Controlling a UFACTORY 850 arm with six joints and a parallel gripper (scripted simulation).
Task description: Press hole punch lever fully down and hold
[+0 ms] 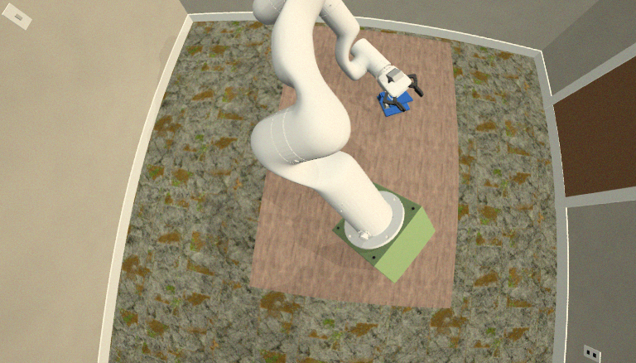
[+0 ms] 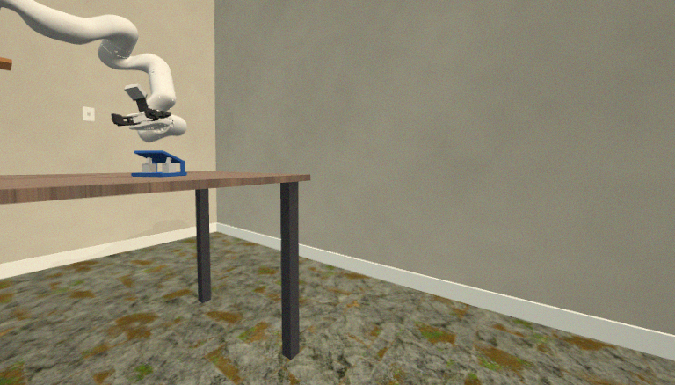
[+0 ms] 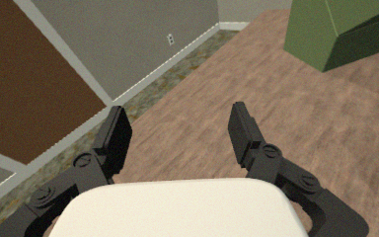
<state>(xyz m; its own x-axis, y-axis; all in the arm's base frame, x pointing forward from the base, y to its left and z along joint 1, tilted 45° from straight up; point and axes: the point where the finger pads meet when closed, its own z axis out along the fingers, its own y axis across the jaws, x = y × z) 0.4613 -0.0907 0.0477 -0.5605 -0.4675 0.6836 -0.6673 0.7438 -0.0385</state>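
Now: the blue lever 130 mm below my hand, 80 mm ahead of it and 50 mm to the left of it. Round my hand: hole punch (150 mm below, 80 mm ahead, 50 mm to the left).
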